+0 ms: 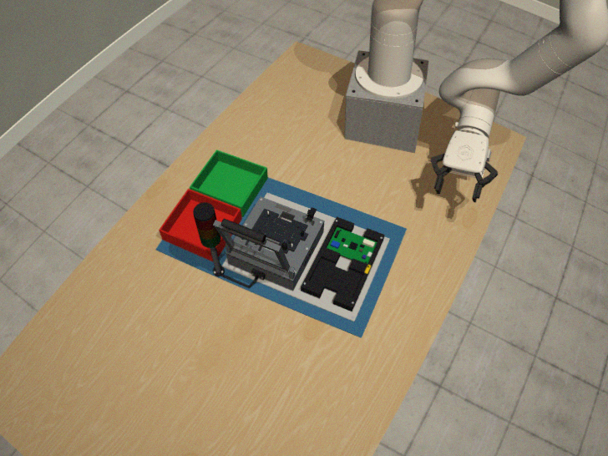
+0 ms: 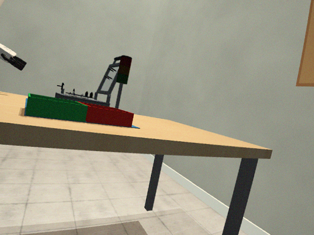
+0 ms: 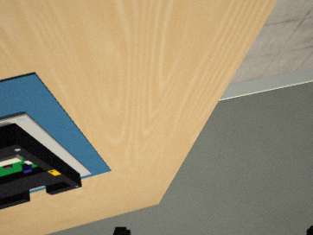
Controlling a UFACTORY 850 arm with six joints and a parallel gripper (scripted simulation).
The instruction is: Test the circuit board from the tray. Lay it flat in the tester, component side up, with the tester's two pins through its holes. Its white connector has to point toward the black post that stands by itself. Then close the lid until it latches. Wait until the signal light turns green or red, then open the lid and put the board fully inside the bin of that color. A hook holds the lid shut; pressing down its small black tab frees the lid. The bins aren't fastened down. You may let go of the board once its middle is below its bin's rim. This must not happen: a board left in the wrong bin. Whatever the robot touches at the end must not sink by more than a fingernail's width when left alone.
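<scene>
My hand is 19 cm short of the green circuit board, 16 cm to the left of it and 14 cm above it. Round my hand: clear lid 41 cm ahead, 30 cm to the right, 3 cm above; then latch hook 27 cm to the right, 21 cm ahead, 7 cm below; then green bin 54 cm to the right, 22 cm ahead, 14 cm below.
</scene>
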